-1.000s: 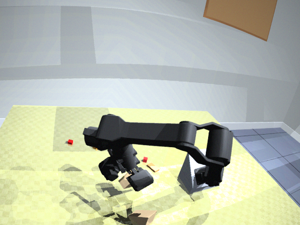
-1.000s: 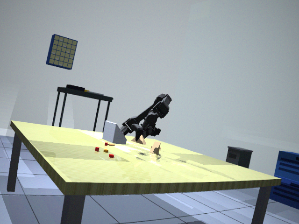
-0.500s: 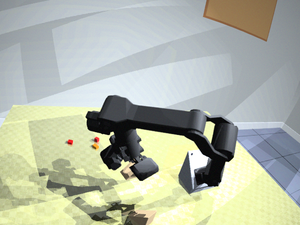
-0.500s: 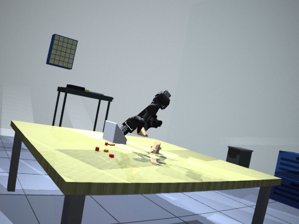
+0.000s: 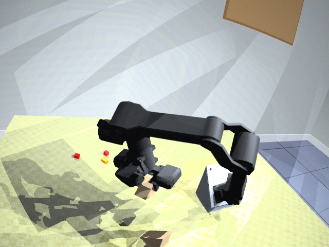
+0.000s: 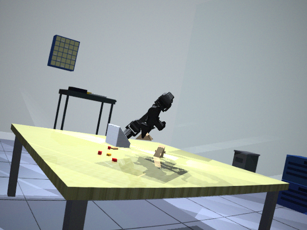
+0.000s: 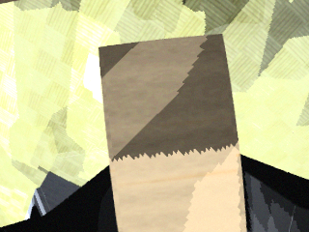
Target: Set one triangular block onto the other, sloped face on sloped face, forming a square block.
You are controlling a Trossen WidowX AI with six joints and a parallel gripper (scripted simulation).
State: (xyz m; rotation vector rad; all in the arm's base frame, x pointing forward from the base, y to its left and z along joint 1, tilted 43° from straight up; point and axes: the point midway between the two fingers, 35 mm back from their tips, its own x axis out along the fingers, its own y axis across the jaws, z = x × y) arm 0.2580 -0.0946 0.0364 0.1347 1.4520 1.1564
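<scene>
My gripper tip is now 10 mm below the tan triangular block. Also, from my gripper tip: small orange cube 70 mm ahead, 270 mm to the right, 100 mm below; then flat tan piece 120 mm behind, 100 mm to the right, 100 mm below.
</scene>
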